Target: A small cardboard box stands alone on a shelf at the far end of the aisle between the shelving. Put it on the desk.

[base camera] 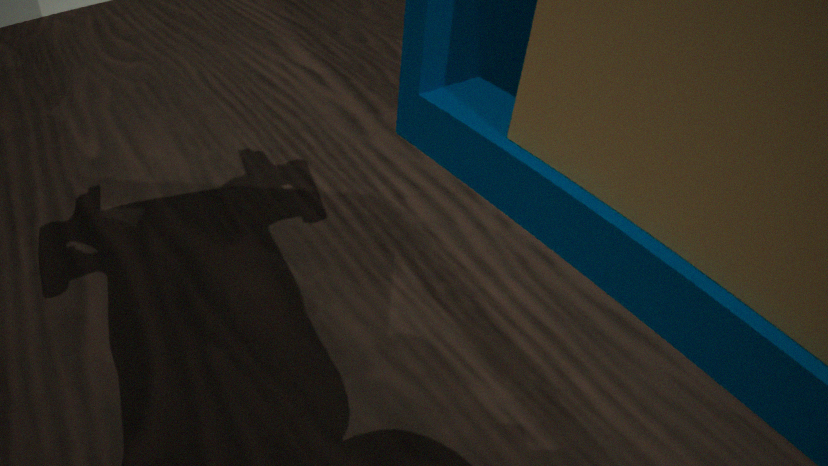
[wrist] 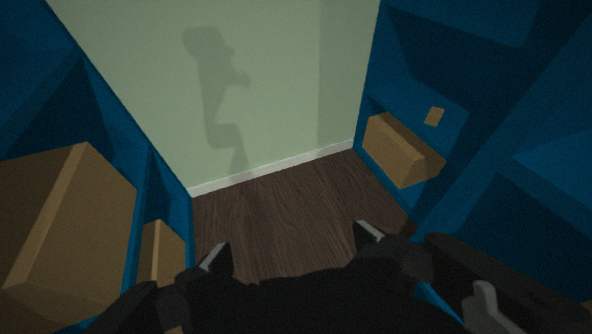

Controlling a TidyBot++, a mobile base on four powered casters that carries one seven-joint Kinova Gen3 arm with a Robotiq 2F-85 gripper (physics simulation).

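Places are measured from the arm's base along level axes (x ahead, y left, z up), in millimetres.
Pixels of known places: gripper, fingertip midpoint: (wrist: 293,245).
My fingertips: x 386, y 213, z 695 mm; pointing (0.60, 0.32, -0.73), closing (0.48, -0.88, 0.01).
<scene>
For each thing: its top centre in the pictures, then the offset to it from my fingertips. "spot": a spot on its surface instead.
- small cardboard box at its top centre: (wrist: 436,112) dx +1036, dy -321, dz -507 mm
- large carton at a spot on its surface: (base camera: 683,162) spot: dx +40, dy -458, dz -931 mm
- larger carton at its top centre: (wrist: 408,130) dx +1182, dy -265, dz -745 mm
A small cardboard box (wrist: 434,116) stands alone on a blue shelf of the right-hand shelving, near the far wall, in the wrist view. It is above and a little to the right of a larger carton on the lowest level. My gripper (wrist: 293,245) is open, with its two fingers wide apart and nothing between them. The box is well beyond the fingertips, up and to the right of them. The desk does not show in either view.
Right-hand blue shelving (base camera: 579,277) holds a large carton (base camera: 683,162). In the wrist view, a larger carton (wrist: 395,150) sits low on the right, and cartons (wrist: 85,220) (wrist: 170,250) stand in the left shelving. A pale green wall (wrist: 285,75) closes the aisle's end.
</scene>
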